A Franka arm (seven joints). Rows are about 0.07 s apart.
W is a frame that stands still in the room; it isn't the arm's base.
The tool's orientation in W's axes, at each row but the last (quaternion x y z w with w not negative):
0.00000 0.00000 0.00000 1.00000
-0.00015 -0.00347 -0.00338 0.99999
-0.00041 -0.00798 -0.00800 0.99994
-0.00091 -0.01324 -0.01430 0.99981
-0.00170 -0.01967 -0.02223 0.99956
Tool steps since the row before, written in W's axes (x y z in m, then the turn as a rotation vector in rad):
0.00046 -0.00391 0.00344 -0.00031 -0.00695 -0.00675
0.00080 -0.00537 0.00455 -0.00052 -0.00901 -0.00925
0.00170 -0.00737 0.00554 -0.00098 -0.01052 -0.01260
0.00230 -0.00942 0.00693 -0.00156 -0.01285 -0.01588
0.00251 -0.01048 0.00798 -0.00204 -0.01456 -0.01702
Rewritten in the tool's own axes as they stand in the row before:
0.00046 -0.00391 0.00344 -0.00031 -0.00695 -0.00675
0.00087 -0.00537 0.00454 -0.00052 -0.00901 -0.00925
0.00191 -0.00735 0.00551 -0.00101 -0.01053 -0.01259
0.00275 -0.00936 0.00685 -0.00161 -0.01287 -0.01586
0.00329 -0.01038 0.00783 -0.00206 -0.01459 -0.01699

